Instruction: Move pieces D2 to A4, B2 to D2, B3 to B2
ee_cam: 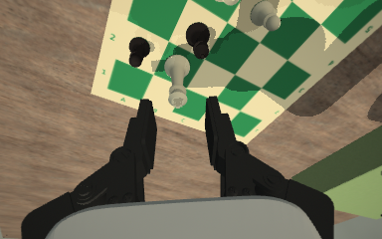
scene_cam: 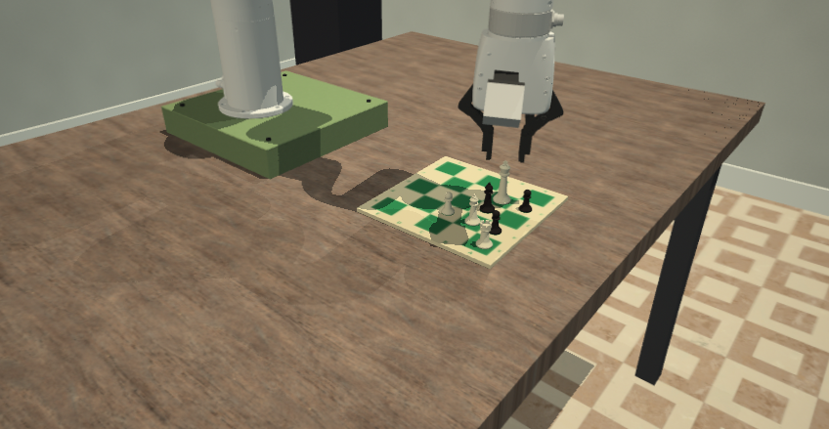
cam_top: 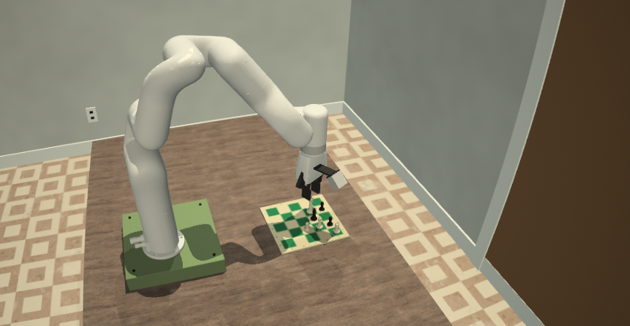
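My hand is 6 cm above the white king. Round my hand: black bishop (7 cm below, 4 cm to the right); chessboard (9 cm below, 4 cm to the right, 4 cm behind); white pawn (8 cm to the right, 8 cm below, 4 cm behind).
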